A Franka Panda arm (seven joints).
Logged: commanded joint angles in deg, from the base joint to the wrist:
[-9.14 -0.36 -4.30 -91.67 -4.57 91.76 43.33]
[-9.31 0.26 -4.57 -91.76 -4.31 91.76 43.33]
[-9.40 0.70 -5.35 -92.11 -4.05 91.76 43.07]
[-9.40 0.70 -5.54 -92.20 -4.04 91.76 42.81]
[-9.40 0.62 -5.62 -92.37 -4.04 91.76 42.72]
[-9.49 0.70 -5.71 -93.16 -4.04 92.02 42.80]
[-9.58 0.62 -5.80 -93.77 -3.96 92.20 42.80]
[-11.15 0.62 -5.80 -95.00 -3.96 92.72 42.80]
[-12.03 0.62 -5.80 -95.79 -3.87 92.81 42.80]
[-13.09 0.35 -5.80 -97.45 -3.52 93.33 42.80]
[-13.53 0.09 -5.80 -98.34 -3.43 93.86 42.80]
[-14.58 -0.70 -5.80 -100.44 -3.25 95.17 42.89]
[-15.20 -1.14 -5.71 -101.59 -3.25 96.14 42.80]
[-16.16 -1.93 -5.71 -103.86 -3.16 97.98 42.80]
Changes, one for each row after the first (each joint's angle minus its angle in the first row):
[-0.17 0.62 -0.27 -0.09 0.26 0.00 0.00]
[-0.26 1.06 -1.05 -0.44 0.52 0.00 -0.26]
[-0.26 1.06 -1.24 -0.53 0.53 0.00 -0.52]
[-0.26 0.98 -1.32 -0.70 0.53 0.00 -0.61]
[-0.35 1.06 -1.41 -1.49 0.53 0.26 -0.53]
[-0.44 0.98 -1.50 -2.10 0.61 0.44 -0.53]
[-2.01 0.98 -1.50 -3.33 0.61 0.96 -0.53]
[-2.89 0.98 -1.50 -4.12 0.70 1.05 -0.53]
[-3.95 0.71 -1.50 -5.78 1.05 1.57 -0.53]
[-4.39 0.45 -1.50 -6.67 1.14 2.10 -0.53]
[-5.44 -0.34 -1.50 -8.77 1.32 3.41 -0.44]
[-6.06 -0.78 -1.41 -9.92 1.32 4.38 -0.53]
[-7.02 -1.57 -1.41 -12.19 1.41 6.22 -0.53]

